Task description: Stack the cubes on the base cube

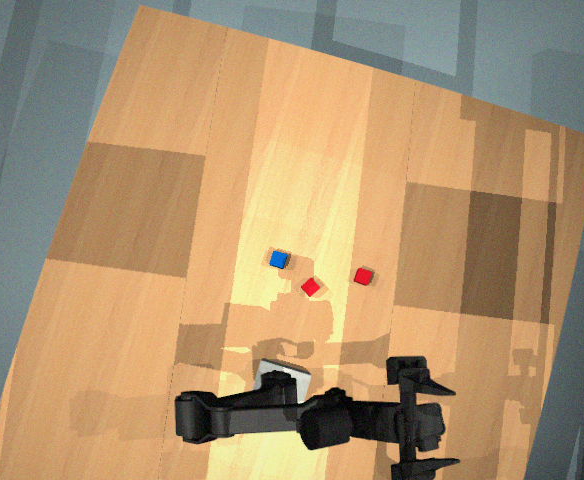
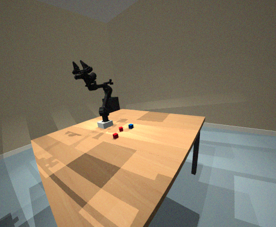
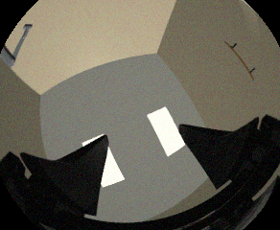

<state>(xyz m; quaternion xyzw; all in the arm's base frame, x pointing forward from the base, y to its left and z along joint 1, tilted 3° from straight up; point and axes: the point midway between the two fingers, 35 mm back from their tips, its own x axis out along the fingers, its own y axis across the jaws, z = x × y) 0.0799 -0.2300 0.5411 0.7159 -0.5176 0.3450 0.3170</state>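
The blue cube lies 210 mm ahead of my gripper tip, 290 mm to the left of it and 620 mm below it.
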